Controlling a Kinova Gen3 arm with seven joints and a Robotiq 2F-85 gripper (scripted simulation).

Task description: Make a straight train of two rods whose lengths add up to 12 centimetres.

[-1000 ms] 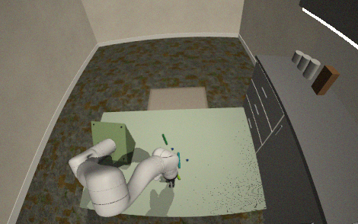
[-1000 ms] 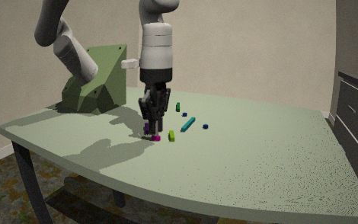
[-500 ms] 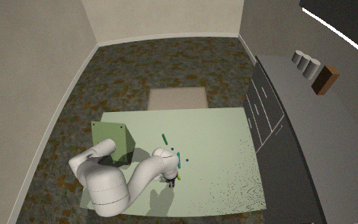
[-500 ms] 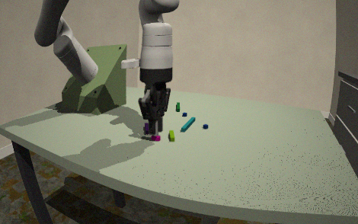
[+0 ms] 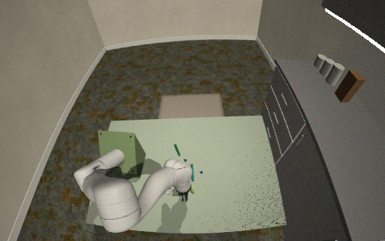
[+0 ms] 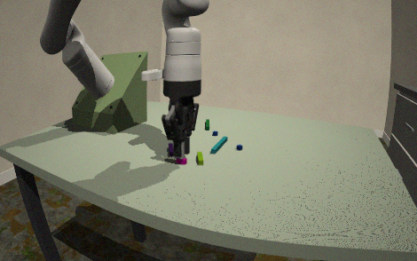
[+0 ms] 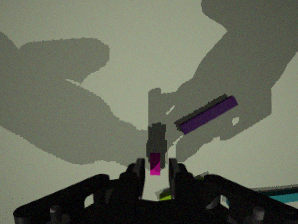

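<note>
Now: the magenta rod 3 cm below my hand. Also, from my hand: purple rod (5 cm to the left, 5 cm behind, 3 cm below); then turquoise rod (13 cm to the left, 3 cm below, 3 cm ahead); then lime rod (3 cm to the left, 3 cm below, 3 cm ahead).
</note>
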